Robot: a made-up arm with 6 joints.
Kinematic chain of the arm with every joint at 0, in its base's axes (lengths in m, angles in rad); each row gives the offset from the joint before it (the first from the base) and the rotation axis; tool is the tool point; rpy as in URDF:
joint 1: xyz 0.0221 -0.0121 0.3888 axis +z
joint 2: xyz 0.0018 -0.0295 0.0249 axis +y
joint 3: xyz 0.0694 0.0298 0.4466 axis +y
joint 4: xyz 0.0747 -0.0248 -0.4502 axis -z
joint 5: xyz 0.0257 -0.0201 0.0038 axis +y
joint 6: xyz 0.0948 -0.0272 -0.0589 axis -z
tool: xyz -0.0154 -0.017 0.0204 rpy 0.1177 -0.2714 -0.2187
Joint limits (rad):
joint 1: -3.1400..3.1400
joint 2: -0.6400..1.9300
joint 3: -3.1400..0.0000
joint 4: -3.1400..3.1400
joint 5: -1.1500..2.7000
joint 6: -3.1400..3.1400
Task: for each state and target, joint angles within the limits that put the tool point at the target. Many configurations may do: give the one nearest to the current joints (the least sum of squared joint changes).
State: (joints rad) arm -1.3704 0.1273 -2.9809 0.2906 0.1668 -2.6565
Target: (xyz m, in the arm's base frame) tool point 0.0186 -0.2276 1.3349
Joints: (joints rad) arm -1.1675 0.3442 -3.1168 0.1760 -0.0303 -2.6835
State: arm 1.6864 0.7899 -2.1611 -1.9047 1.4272 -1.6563
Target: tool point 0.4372 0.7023 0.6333
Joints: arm 1.0601 0.4747 -1.5535 -1.8803 1.5240 -1.6569
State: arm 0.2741 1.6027 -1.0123 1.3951 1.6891 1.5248
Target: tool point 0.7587 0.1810 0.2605
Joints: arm 0.2686 0.9105 -1.6092 1.4119 1.6741 1.5443
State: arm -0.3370 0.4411 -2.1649 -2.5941 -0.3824 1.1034
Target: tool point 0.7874 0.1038 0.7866
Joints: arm 0.0595 0.6008 -2.2434 -2.5372 -0.3053 1.0893
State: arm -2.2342 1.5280 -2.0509 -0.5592 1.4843 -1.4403
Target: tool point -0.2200 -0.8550 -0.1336
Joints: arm -1.7919 1.8866 -2.5856 -0.6751 1.1713 -1.6287
